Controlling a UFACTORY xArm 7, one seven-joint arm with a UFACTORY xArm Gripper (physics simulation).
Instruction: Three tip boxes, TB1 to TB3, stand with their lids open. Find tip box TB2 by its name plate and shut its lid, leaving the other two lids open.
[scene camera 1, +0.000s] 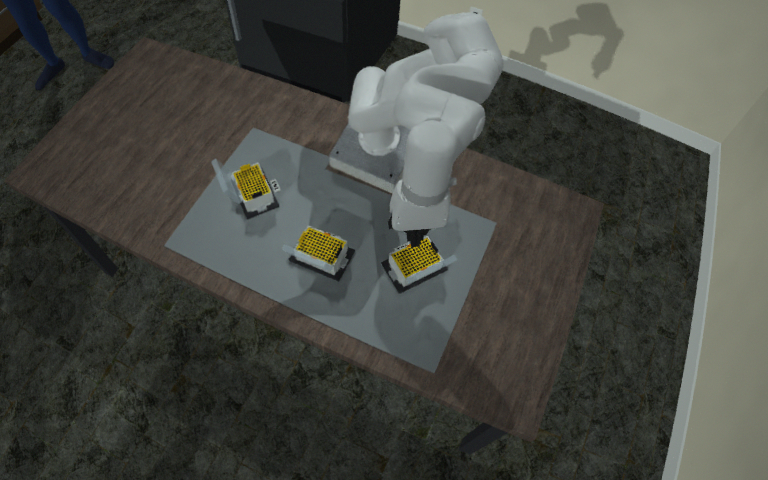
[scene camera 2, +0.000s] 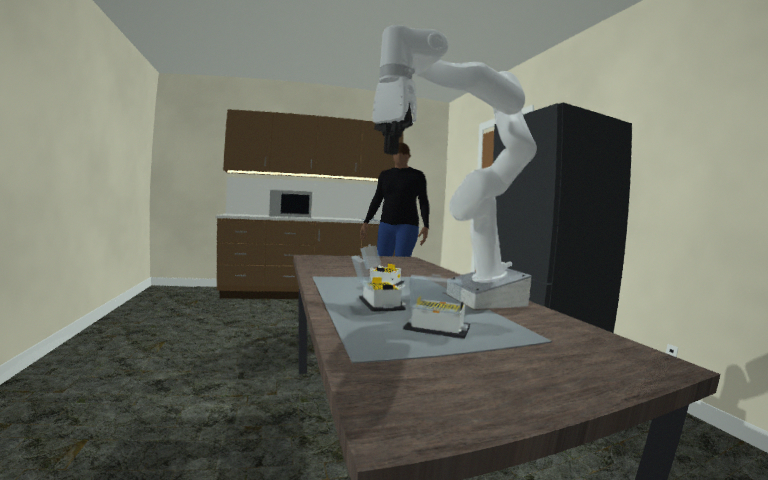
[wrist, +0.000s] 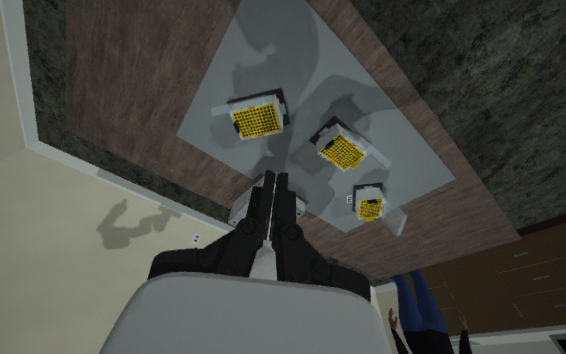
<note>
The pictures show: my gripper, a tip box TB1, a tip box TB3, a tip box TB2 and a grey mat.
My gripper also shows in scene camera 1 and in the wrist view.
</note>
